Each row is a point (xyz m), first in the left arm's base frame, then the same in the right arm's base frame.
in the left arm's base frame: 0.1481 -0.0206 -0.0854
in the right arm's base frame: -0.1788 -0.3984 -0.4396
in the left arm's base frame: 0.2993 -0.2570 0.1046
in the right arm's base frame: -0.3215 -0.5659 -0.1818
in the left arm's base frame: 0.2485 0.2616 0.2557
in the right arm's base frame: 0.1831 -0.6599 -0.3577
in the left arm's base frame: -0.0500 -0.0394 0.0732
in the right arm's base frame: -0.0458 -0.2701 -0.2647
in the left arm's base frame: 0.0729 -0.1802 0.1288
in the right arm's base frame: -0.1711 -0.3794 -0.1629
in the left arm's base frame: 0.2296 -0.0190 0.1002
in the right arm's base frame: -0.1114 -0.5400 -0.3112
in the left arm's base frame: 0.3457 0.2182 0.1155
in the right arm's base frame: 0.0446 -0.6917 -0.4616
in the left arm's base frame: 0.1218 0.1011 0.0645
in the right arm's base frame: 0.0024 -0.4483 -0.3882
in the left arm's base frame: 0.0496 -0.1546 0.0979
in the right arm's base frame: -0.1586 -0.3512 -0.1975
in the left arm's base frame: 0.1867 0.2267 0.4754
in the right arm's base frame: 0.2877 -0.6760 -0.1526
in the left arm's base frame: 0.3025 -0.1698 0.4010
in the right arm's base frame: -0.1035 -0.6896 -0.0012
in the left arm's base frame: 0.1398 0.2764 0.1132
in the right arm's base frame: 0.1598 -0.5115 -0.4566
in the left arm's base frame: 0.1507 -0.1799 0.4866
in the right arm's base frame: -0.0163 -0.5791 0.1022
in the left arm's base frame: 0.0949 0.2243 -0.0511
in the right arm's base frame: 0.0506 -0.4027 -0.5459
